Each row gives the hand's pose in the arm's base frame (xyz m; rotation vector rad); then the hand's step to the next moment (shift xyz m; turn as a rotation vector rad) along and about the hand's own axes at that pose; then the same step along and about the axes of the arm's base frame.
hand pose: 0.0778 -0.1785 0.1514 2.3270 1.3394 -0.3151
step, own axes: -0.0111 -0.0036 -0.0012 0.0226 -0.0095 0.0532
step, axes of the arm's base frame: -0.0087 -0.0063 0.0046 0.0043 -0.0039 -0.0583
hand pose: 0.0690 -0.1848 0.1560 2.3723 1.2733 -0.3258
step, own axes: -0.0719 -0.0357 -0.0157 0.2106 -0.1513 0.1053
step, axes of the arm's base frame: -0.0694 -0.0279 0.0332 -0.0106 0.1788 -0.2151
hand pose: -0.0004 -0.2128 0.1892 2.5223 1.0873 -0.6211
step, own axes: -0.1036 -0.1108 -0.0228 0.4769 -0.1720 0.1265
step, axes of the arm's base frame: -0.1402 0.0207 0.0587 0.1322 0.3434 -0.3710
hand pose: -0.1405 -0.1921 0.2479 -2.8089 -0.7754 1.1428
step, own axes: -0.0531 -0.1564 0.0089 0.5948 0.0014 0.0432
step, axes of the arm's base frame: -0.1072 0.1118 0.0580 0.3354 0.2584 -0.4200
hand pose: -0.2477 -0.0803 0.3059 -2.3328 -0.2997 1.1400
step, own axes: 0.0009 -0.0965 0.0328 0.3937 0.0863 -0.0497
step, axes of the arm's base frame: -0.0223 0.0931 0.0351 0.2809 0.0714 -0.2845
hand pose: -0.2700 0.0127 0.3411 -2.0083 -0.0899 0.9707
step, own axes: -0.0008 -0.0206 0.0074 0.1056 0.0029 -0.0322
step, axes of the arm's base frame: 0.0004 0.0173 0.0134 0.0936 0.0187 -0.0555
